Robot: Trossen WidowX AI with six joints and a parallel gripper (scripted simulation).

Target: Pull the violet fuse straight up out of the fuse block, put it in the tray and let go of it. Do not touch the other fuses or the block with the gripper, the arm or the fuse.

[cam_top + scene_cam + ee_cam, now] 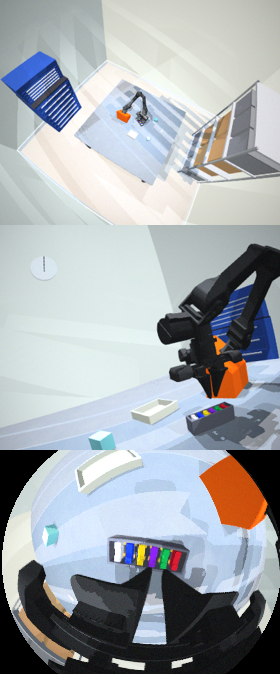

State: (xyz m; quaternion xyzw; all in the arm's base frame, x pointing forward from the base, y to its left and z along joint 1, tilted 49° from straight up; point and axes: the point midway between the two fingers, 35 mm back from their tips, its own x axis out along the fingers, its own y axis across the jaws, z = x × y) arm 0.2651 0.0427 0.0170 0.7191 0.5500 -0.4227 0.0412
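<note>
Now: gripper tip 50 mm above the violet fuse. Round my gripper tip: cyan cube: 230 mm ahead, 190 mm to the right, 50 mm below; then cream tray: 10 mm behind, 230 mm to the right, 70 mm below.
</note>
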